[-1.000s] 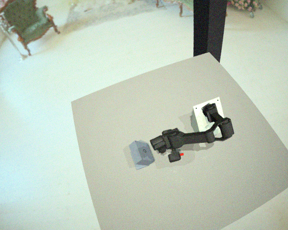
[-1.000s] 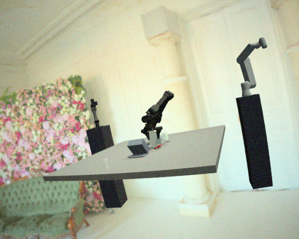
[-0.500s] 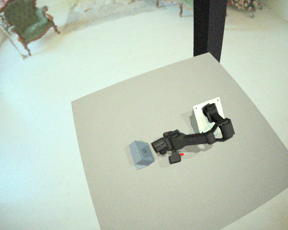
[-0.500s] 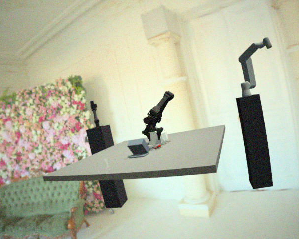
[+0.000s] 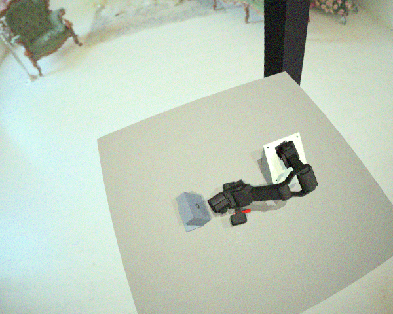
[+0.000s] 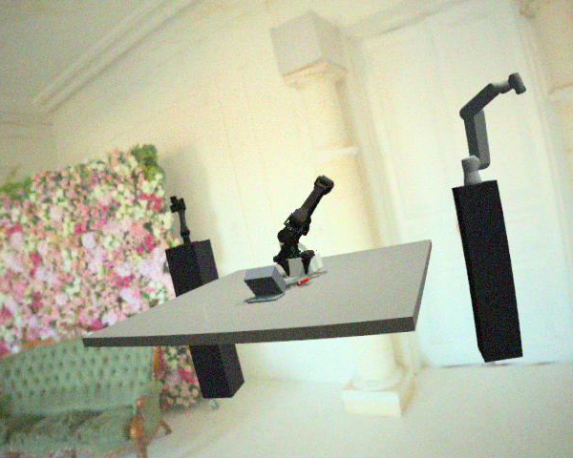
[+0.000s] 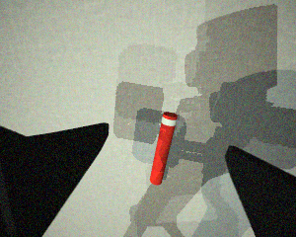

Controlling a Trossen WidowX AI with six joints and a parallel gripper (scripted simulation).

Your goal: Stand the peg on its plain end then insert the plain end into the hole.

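Now: the red peg 40 mm below my gripper tip and 10 mm behind it. From my gripper tip the other things lie so: grey sloped panel (150 mm ahead, 90 mm to the right, 20 mm above).
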